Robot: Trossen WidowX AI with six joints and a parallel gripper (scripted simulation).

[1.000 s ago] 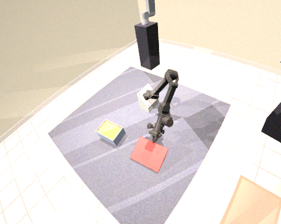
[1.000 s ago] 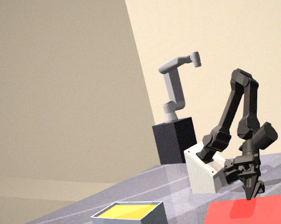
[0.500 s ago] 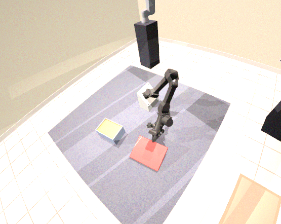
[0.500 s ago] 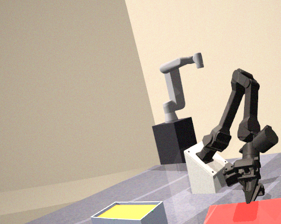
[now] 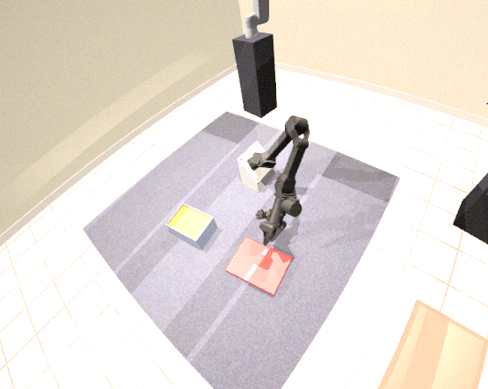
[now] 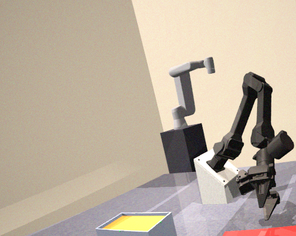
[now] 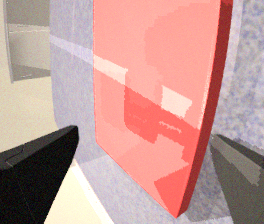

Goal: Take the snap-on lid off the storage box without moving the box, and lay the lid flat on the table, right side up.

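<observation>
Right now my gripper tip is 8 cm short of the red lid, 5 cm above it and 2 cm to the right of it. From my gripper tip the other things lie so: grey storage box: 34 cm to the right, 17 cm ahead, 2 cm below.
</observation>
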